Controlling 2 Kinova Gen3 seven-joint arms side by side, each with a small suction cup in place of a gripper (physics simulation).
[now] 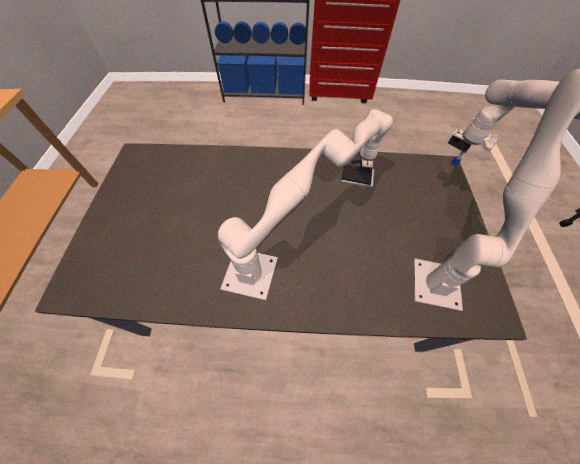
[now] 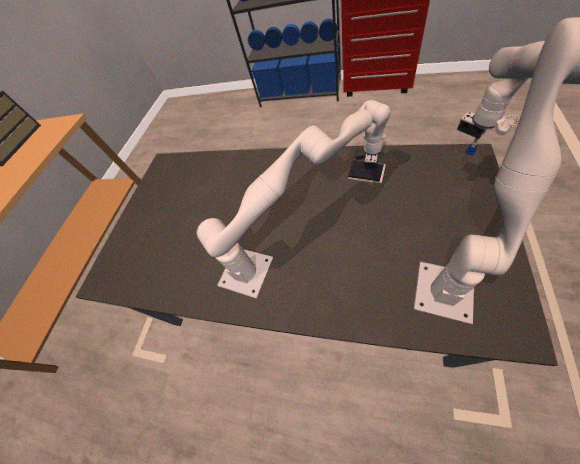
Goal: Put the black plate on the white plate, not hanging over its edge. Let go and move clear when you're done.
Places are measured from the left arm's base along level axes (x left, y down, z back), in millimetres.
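Pixels of known places: left hand, tool point: [image 1: 361,174] [image 2: 370,170]; right hand, tool point: [image 1: 454,163] [image 2: 470,152]; left arm's base, link origin: [image 1: 249,272] [image 2: 245,271]; right arm's base, link origin: [image 1: 437,283] [image 2: 444,290].
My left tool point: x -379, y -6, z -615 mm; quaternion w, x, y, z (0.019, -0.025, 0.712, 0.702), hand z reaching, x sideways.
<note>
For each thing: its top centre in the pictures, then the offset to it from my left tool point. "spot": a spot on its surface instead. Level surfaces: height alone.
- black plate, top centre: [image 2: 365,170] [image 1: 357,173] dx +21, dy -10, dz +11 mm
- white plate, surface spot: [image 2: 382,175] [image 1: 372,179] spot: dx -56, dy +1, dz +21 mm
- dark table, surface height: dy +6 mm
The black plate [image 1: 351,174] [image 2: 359,171] lies flat over the white plate [image 1: 373,179] [image 2: 383,175] near the table's far edge. Thin strips of the white plate show along its near and right sides; the far side is partly hidden by the wrist. My left gripper [image 1: 362,172] [image 2: 370,165] is down at the black plate's top, and its cup appears to touch it and be shut on it. My right gripper [image 1: 456,161] [image 2: 470,150] hangs in the air at the far right, away from both plates, with no object on its cup.
The dark table [image 1: 165,210] [image 2: 180,215] carries both arm bases. The right arm [image 1: 532,170] [image 2: 525,170] rises at the right. An orange bench [image 1: 30,215] [image 2: 65,265] stands at the left. A shelf unit with blue items and a red cabinet [image 1: 350,60] [image 2: 382,47] stand behind.
</note>
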